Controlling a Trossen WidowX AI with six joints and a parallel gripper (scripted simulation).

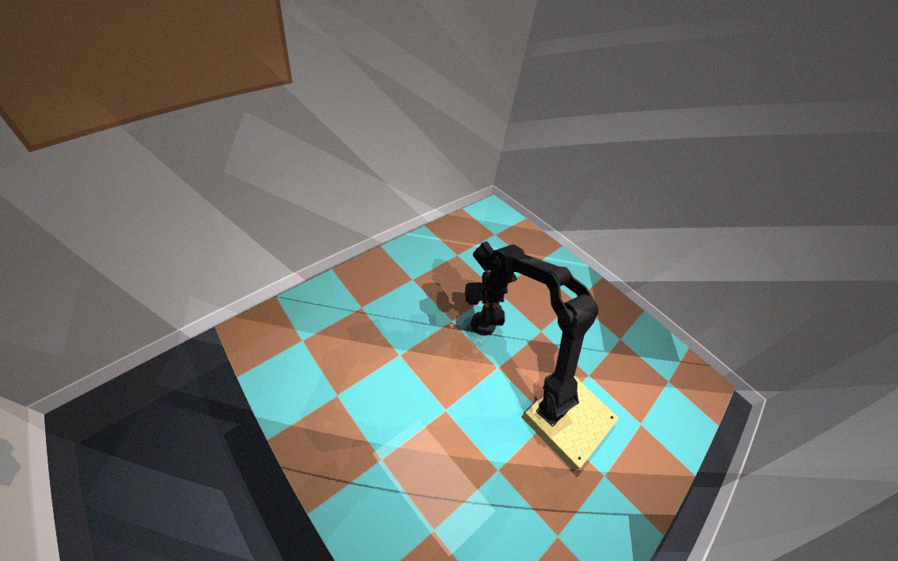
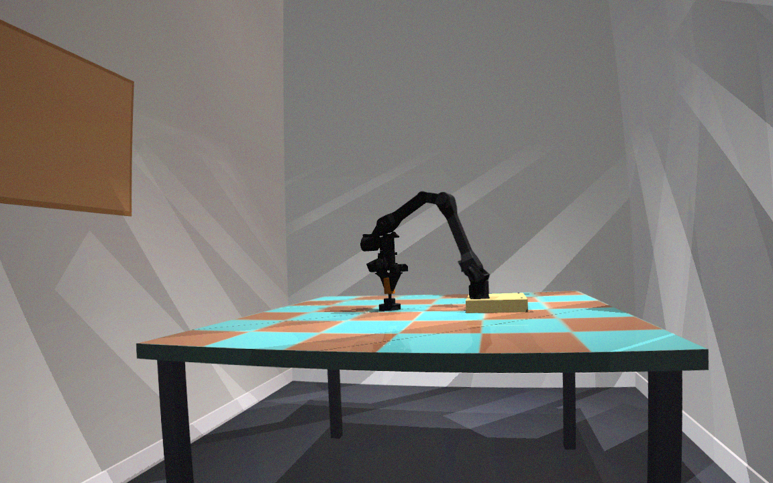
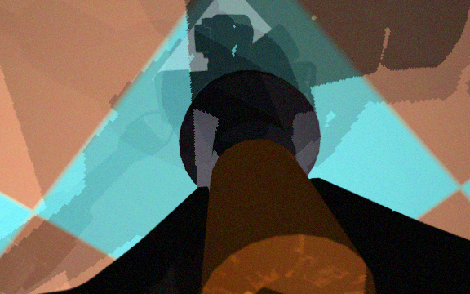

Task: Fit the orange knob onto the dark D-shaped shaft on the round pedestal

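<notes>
Now: the orange knob 2 cm above my gripper tip. Also, from my gripper tip: dark round pedestal 4 cm below.
</notes>
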